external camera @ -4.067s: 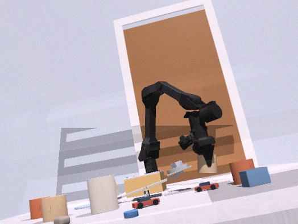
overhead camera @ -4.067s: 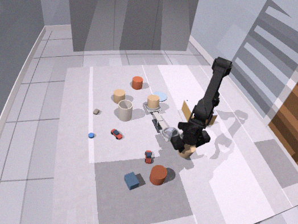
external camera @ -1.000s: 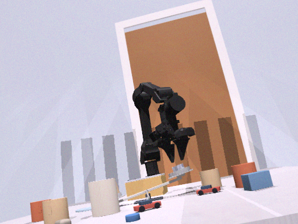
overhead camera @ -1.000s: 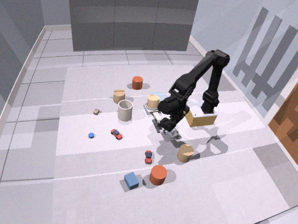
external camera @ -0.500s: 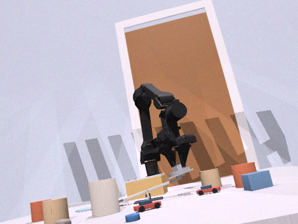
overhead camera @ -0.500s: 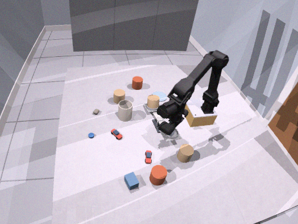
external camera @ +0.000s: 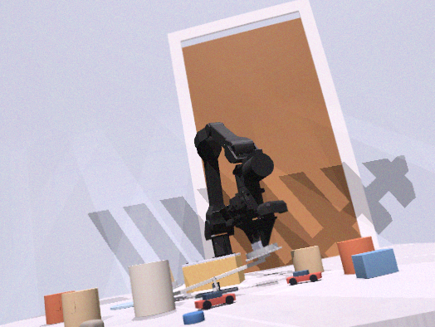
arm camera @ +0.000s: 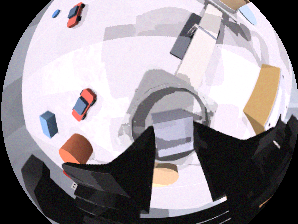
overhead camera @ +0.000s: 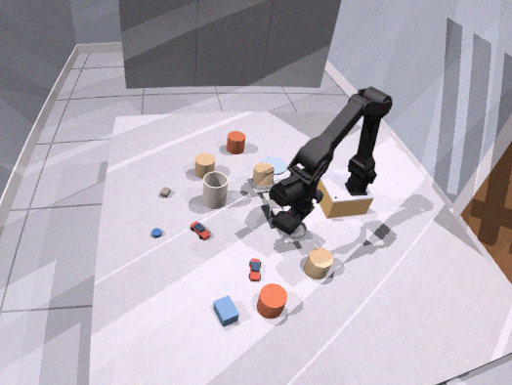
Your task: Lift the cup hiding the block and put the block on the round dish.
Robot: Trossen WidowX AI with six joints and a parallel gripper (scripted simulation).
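The pale blue round dish lies 380 mm to the right of my gripper tip, 80 mm below it and 40 mm behind it. From my gripper tip the other things lie so: pale grey block (right at my gripper tip); cream cup (210 mm to the right, 210 mm ahead, 40 mm below); blue block (220 mm ahead, 210 mm to the left, 60 mm below).
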